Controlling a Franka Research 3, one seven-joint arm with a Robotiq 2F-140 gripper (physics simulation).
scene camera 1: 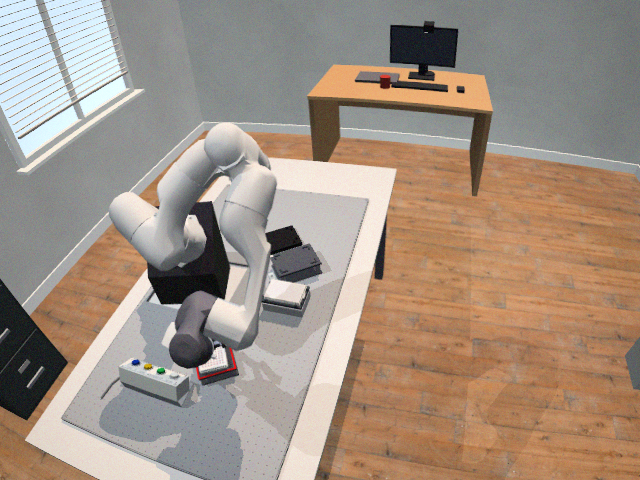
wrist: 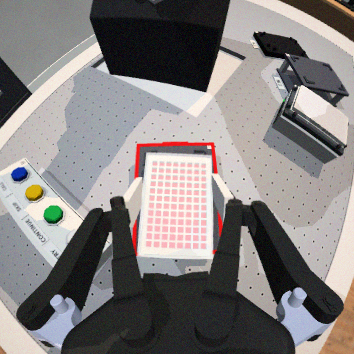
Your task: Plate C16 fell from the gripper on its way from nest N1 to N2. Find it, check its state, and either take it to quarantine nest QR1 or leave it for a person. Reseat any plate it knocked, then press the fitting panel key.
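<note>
A white plate with pink wells [scene camera 1: 214, 360] [wrist: 176, 205] lies level over the red-rimmed dark nest [scene camera 1: 219, 374] [wrist: 175, 144], its long sides roughly parallel to the rim. Whether its underside touches the nest cannot be told. My gripper [wrist: 176, 185] is shut on this plate, with one pale pad at each long side; the arm hides the fingers in the scene view. The key panel [scene camera 1: 155, 382] [wrist: 30, 209] has blue, yellow, green and pale keys. A pale-topped plate [scene camera 1: 286, 292] [wrist: 320, 112] sits on a grey nest, slightly askew to it.
A raised dark nest [scene camera 1: 297, 260] [wrist: 315, 75] and a low black nest [scene camera 1: 283, 238] [wrist: 280, 44] stand beyond the grey one. A large black block [scene camera 1: 188, 279] [wrist: 155, 50] stands at the arm's base. A desk [scene camera 1: 361, 95] is at the far wall.
</note>
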